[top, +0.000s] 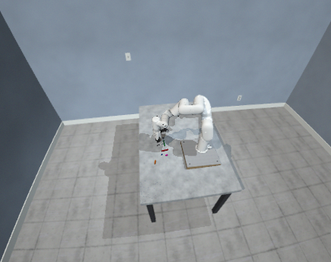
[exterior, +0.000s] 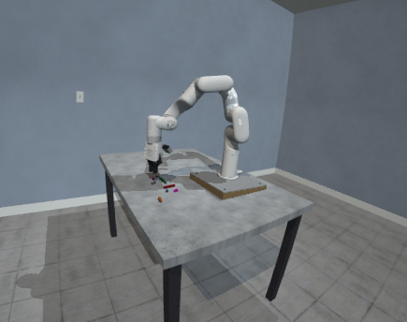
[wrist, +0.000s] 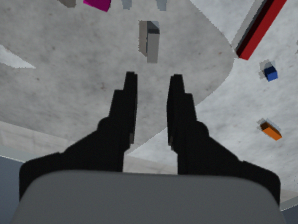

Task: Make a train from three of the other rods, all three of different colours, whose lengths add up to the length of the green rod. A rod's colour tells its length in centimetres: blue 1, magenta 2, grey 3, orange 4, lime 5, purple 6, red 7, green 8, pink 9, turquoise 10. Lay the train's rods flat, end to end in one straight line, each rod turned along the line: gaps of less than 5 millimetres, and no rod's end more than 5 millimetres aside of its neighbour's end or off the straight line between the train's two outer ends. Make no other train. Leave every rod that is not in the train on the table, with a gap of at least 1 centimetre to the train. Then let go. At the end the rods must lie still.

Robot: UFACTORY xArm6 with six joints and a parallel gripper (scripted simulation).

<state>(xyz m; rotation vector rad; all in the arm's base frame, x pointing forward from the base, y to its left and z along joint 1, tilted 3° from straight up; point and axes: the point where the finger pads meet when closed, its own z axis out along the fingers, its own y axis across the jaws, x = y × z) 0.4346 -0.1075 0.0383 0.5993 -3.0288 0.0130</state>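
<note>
Right now the grey rod is 80 mm below my hand. Also, from my hand: green rod: 80 mm below, 70 mm behind, 20 mm to the right; red rod: 80 mm below, 70 mm to the left, 70 mm behind; blue rod: 120 mm to the left, 80 mm below, 30 mm behind.
</note>
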